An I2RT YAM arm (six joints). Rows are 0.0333 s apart.
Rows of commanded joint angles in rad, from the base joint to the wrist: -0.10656 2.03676 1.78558 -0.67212 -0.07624 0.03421; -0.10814 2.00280 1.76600 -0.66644 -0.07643 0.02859; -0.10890 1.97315 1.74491 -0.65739 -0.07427 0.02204; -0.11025 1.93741 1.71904 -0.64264 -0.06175 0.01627; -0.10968 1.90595 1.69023 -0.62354 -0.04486 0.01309; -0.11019 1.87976 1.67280 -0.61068 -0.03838 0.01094; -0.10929 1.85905 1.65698 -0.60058 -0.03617 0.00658; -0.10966 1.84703 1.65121 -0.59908 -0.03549 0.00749; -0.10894 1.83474 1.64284 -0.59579 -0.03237 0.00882
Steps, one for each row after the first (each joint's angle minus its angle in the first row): -0.00158 -0.03396 -0.01958 0.00568 -0.00019 -0.00562; -0.00234 -0.06361 -0.04067 0.01473 0.00197 -0.01217; -0.00369 -0.09935 -0.06654 0.02948 0.01449 -0.01794; -0.00312 -0.13081 -0.09535 0.04858 0.03138 -0.02112; -0.00363 -0.15700 -0.11278 0.06144 0.03786 -0.02327; -0.00273 -0.17771 -0.12860 0.07154 0.04007 -0.02763; -0.00310 -0.18973 -0.13437 0.07304 0.04075 -0.02672; -0.00238 -0.20202 -0.14274 0.07633 0.04387 -0.02539
